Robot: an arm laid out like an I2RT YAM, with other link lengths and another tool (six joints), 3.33 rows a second.
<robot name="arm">
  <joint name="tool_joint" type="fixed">
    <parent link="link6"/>
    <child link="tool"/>
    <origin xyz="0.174 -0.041 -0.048" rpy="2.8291 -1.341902 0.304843"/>
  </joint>
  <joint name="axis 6" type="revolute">
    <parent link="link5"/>
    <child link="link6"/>
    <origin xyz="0.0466 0 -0.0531" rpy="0 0 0"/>
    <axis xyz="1 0 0"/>
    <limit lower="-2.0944" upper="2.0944"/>
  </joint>
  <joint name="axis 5" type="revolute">
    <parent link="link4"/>
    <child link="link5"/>
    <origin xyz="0.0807 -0.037 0.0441" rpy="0 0 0"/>
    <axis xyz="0 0 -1"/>
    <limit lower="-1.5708" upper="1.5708"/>
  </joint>
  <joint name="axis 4" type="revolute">
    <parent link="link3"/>
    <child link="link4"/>
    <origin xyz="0.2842 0.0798 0.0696" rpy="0 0 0"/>
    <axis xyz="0 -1 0"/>
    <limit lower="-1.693" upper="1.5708"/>
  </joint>
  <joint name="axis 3" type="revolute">
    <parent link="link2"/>
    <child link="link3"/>
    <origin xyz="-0.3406 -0.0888 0" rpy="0 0 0"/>
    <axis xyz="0 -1 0"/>
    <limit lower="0" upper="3.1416"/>
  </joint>
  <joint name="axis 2" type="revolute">
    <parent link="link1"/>
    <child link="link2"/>
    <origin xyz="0.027 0.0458 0.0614" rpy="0 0 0"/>
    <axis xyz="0 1 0"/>
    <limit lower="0" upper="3.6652"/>
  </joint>
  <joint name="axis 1" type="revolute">
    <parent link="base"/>
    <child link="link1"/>
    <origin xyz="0 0 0.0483" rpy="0 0 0"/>
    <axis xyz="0 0 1"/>
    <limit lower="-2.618" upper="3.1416"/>
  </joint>
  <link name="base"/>
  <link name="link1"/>
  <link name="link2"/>
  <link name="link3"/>
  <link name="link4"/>
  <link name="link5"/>
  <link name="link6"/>
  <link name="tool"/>
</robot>
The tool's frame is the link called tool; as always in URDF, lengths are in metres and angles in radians.
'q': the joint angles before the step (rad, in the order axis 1, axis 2, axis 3, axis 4, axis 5, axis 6). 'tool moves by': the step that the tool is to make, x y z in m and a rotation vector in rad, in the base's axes. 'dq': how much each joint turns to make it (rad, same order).
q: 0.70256 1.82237 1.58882 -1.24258 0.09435 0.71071
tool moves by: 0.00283 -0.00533 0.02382 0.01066 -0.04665 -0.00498
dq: -0.00287 -0.03994 0.03453 -0.03190 0.02204 -0.00045
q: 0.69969 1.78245 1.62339 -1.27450 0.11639 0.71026
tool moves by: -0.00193 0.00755 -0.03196 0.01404 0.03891 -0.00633
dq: -0.00321 0.02727 -0.07474 0.08047 -0.03509 0.00765
